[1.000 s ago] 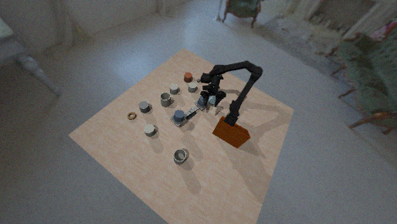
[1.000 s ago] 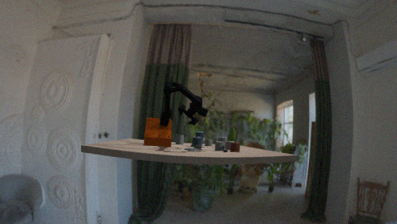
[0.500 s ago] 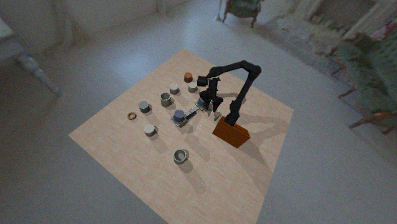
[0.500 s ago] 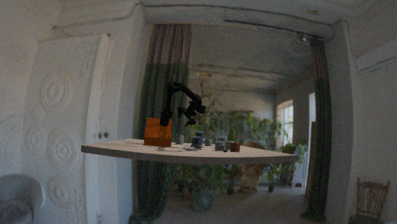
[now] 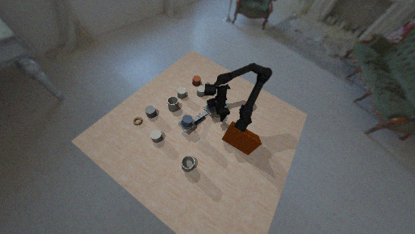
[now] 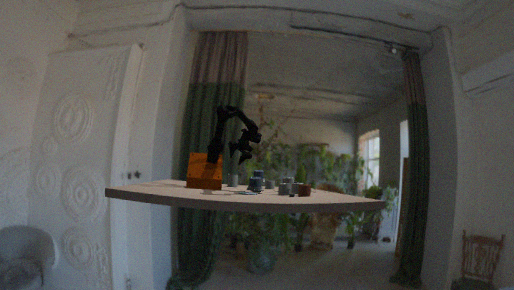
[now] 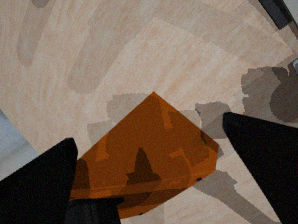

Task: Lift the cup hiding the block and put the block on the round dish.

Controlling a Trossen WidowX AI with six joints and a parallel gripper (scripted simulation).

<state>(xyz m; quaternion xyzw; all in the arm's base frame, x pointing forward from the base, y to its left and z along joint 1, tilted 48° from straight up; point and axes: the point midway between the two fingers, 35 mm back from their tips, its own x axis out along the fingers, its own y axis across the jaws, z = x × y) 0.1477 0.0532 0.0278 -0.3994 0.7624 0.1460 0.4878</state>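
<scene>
My gripper tip is now 150 mm short of the grey balance, 20 mm to the right of it and 150 mm above it. Round my gripper tip: blue-grey cup (160 mm ahead, 150 mm to the left, 80 mm below); then red-brown cup (420 mm ahead, 230 mm to the right, 150 mm below).
</scene>
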